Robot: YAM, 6 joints.
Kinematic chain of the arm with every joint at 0, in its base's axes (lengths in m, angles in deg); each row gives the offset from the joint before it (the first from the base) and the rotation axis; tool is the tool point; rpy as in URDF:
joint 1: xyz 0 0 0.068 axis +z
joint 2: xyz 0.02 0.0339 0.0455 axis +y
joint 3: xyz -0.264 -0.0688 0 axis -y
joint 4: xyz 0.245 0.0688 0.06 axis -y
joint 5: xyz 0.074 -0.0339 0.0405 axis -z
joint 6: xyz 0.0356 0 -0.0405 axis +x
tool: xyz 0 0 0 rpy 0 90 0
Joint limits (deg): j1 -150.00..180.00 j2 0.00..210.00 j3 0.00..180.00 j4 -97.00..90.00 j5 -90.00..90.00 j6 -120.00..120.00
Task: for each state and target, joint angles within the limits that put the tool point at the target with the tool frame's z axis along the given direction. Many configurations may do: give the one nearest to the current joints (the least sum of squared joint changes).
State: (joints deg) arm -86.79 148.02 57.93 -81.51 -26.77 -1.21
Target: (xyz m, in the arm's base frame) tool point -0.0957 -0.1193 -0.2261 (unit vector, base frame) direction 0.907 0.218 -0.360
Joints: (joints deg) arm -135.21 190.07 78.99 -44.62 -28.97 -1.21
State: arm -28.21 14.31 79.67 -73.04 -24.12 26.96
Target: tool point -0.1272 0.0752 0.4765 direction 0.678 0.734 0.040
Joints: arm -17.97 22.84 101.23 -72.93 -65.14 26.96
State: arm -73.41 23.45 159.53 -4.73 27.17 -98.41
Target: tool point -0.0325 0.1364 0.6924 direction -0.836 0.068 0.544
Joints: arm -88.83 62.99 144.38 17.49 56.58 -98.41
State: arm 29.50 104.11 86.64 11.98 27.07 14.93
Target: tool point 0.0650 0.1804 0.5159 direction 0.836 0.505 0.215
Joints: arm 77.76 60.06 80.94 -3.11 45.22 14.93
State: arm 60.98 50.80 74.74 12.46 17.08 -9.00
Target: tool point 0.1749 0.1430 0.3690 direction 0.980 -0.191 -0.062
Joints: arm 46.93 58.65 54.21 -2.24 57.78 -9.00
